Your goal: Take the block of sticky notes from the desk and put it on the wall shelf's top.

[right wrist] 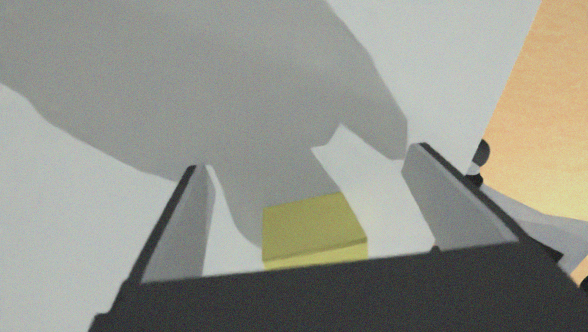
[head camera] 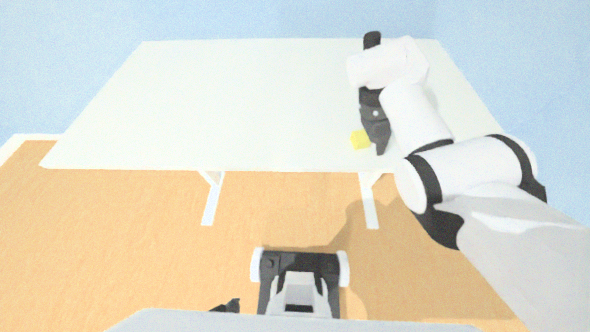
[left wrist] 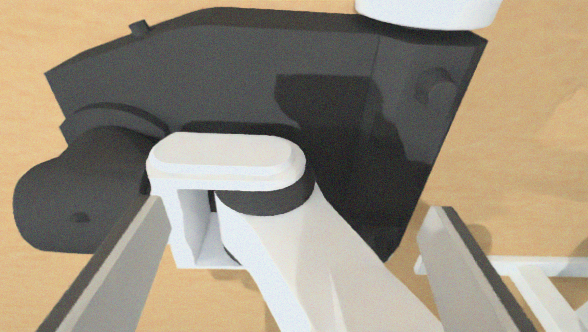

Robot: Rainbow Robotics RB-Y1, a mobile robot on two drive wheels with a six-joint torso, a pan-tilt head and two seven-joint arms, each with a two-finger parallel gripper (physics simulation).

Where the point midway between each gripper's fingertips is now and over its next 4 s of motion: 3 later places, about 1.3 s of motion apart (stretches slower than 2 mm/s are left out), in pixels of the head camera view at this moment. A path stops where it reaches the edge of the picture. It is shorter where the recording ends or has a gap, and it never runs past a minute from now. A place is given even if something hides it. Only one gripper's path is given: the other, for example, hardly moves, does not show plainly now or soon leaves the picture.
My right gripper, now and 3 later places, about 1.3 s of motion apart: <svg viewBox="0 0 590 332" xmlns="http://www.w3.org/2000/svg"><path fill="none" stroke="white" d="M373 140L360 142L357 141L350 102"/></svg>
